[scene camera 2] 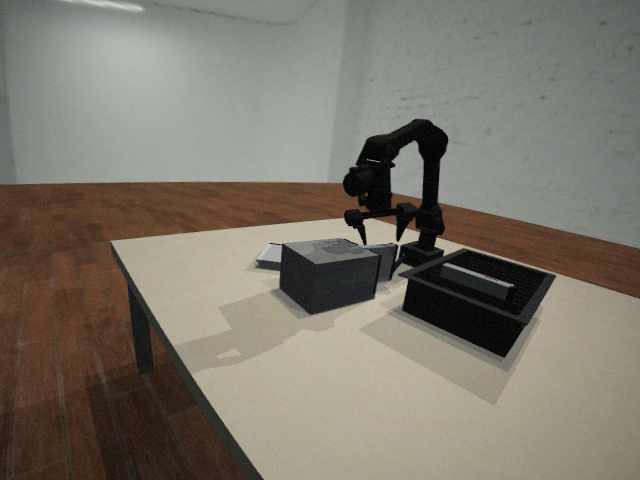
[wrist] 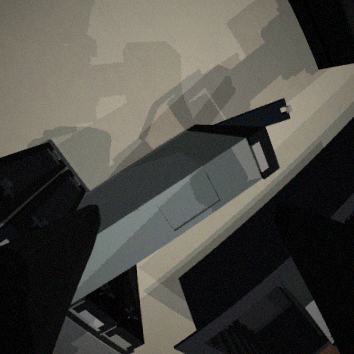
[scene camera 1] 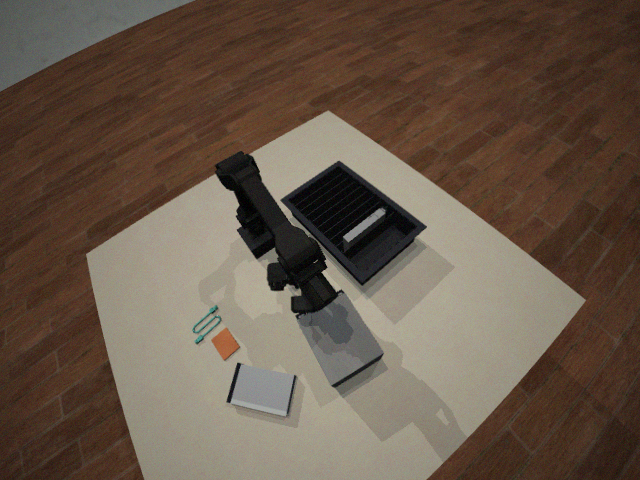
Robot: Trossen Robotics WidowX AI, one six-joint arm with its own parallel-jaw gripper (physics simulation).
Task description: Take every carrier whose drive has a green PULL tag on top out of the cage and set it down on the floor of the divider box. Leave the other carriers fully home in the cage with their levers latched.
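Frame: origin at the arm's base, x ahead, y left, z up, level; metres.
Where they show: gripper, fingertip midpoint: [scene camera 2: 381, 243] [wrist: 188, 211]; arm's base, origin of the base link: [scene camera 2: 425, 247] [scene camera 1: 256, 228].
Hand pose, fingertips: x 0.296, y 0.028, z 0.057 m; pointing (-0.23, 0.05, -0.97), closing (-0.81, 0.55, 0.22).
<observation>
Each offset is from my fingertips to the top centre of the thing. "pt": to the spot under its first point.
The grey cage @(dx +0.169, dy -0.016, dz +0.002 m) [scene camera 1: 343, 341] [scene camera 2: 328, 281] stands on the table. One grey carrier @(dx +0.001, dy -0.001, dz -0.002 m) [scene camera 2: 387, 262] [wrist: 175, 200] sticks far out of its front, with its dark lever @(dx -0.080, dy +0.007, dz -0.049 m) [wrist: 260, 112] swung open. Other carriers @(pt dx +0.067, dy -0.055, dz -0.040 m) [wrist: 32, 185] @(pt dx +0.075, dy +0.029, dz -0.011 m) [wrist: 112, 305] sit in the cage on either side of it. My gripper [scene camera 1: 320, 304] [scene camera 2: 382, 241] [wrist: 188, 211] is open and empty above the protruding carrier, turned at an angle to it. The black divider box @(dx -0.129, dy +0.248, dz -0.025 m) [scene camera 1: 356, 274] [scene camera 2: 413, 291] [wrist: 225, 267] stands beside the cage. A pale carrier @(dx -0.050, dy +0.254, dz -0.005 m) [scene camera 1: 364, 227] [scene camera 2: 478, 281] stands inside it. No green tag is readable.
A flat silver block @(dx +0.148, dy -0.266, dz -0.090 m) [scene camera 1: 263, 390] [scene camera 2: 269, 255] lies near the cage. An orange square @(pt dx -0.025, dy -0.304, dz -0.112 m) [scene camera 1: 225, 344] and a teal cable @(dx -0.120, dy -0.331, dz -0.108 m) [scene camera 1: 206, 324] lie farther left in the first scene view. The arm's base [scene camera 1: 256, 242] [scene camera 2: 421, 253] stands close to the divider box.
</observation>
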